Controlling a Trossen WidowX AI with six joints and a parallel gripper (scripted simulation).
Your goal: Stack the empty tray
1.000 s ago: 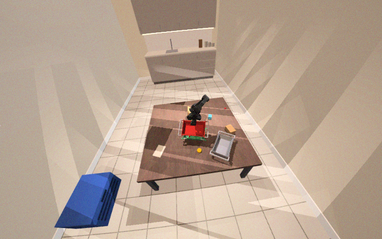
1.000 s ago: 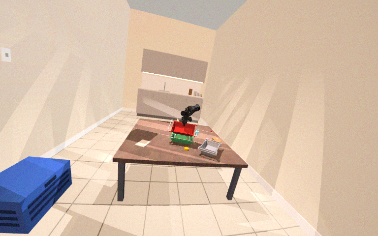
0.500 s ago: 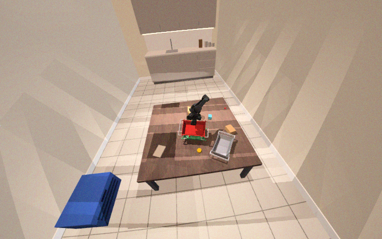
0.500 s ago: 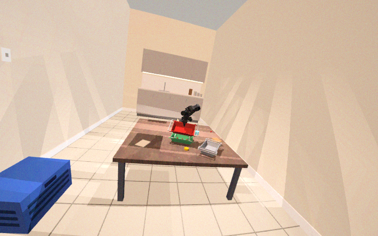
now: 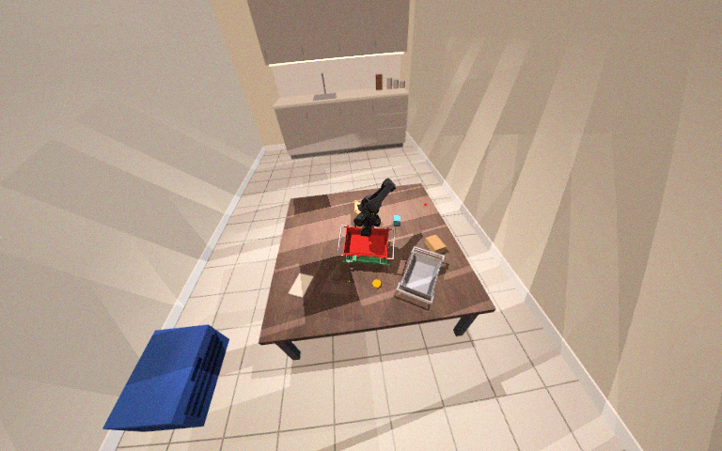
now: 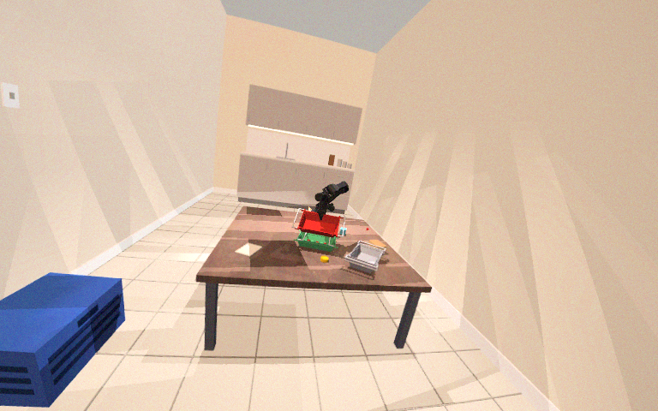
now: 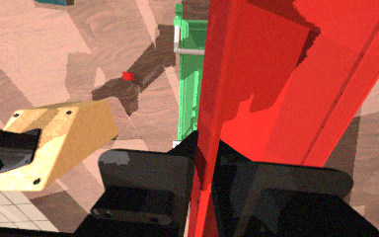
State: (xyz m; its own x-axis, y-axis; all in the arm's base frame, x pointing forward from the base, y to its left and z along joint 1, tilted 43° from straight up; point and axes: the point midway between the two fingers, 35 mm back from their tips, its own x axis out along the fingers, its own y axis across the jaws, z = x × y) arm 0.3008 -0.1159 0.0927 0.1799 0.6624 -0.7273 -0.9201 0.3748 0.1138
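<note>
The red tray lies 80 mm ahead of my gripper tip and 30 mm to the right of it. Round my gripper tip: cyan cube (290 mm to the left, 230 mm behind, 160 mm below); then small red block (170 mm below, 150 mm behind, 100 mm to the left); then yellow disc (270 mm ahead, 170 mm below, 20 mm to the right).
</note>
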